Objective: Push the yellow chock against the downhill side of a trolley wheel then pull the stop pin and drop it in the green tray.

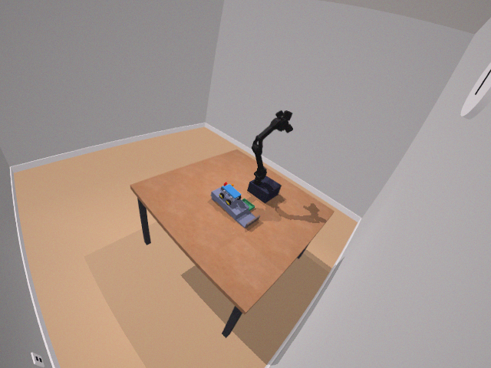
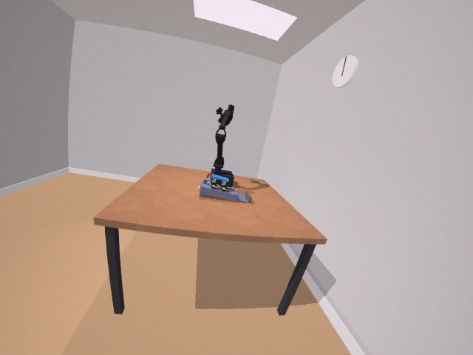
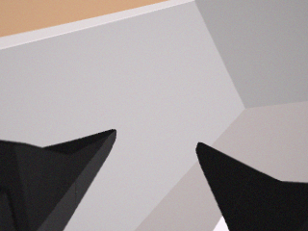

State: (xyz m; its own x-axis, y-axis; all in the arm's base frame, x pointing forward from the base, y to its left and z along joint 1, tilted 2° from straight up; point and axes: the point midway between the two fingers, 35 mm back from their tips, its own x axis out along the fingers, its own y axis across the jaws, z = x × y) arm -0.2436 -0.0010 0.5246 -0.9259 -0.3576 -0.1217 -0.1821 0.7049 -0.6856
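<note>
My gripper tip is now 430 mm short of the yellow chock, 140 mm to the left of it and 610 mm above it. Also, from my gripper tip: blue trolley (580 mm ahead, 30 mm to the right, 520 mm below); then green tray (470 mm ahead, 80 mm to the left, 640 mm below); then red-headed stop pin (550 mm ahead, 120 mm to the right, 500 mm below).
</note>
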